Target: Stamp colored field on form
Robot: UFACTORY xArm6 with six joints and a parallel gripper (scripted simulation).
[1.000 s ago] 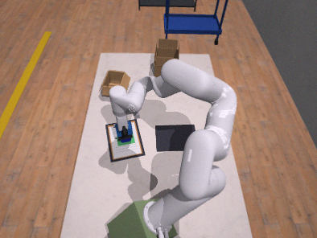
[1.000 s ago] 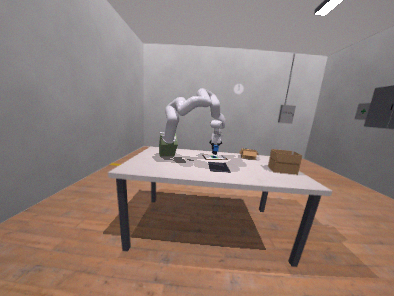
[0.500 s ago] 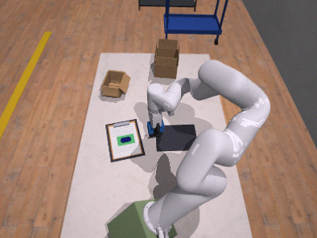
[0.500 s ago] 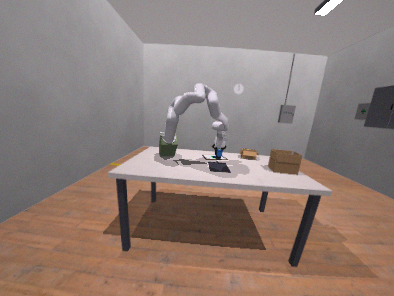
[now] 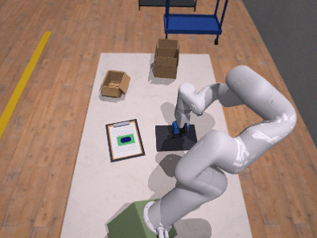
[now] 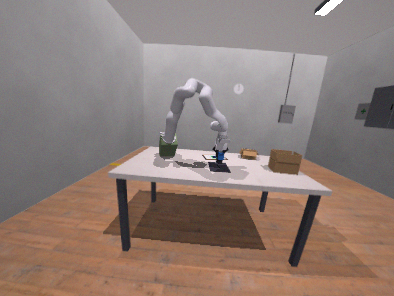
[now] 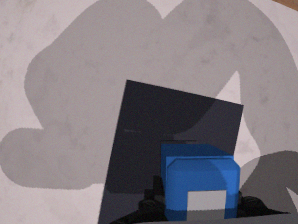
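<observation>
My gripper is now 1 cm to the right of the dark mat and 11 cm above it. From my hand the other things lie so: clipboard 3 cm ahead, 31 cm to the left, 11 cm below; blue stamp 2 cm below.
</observation>
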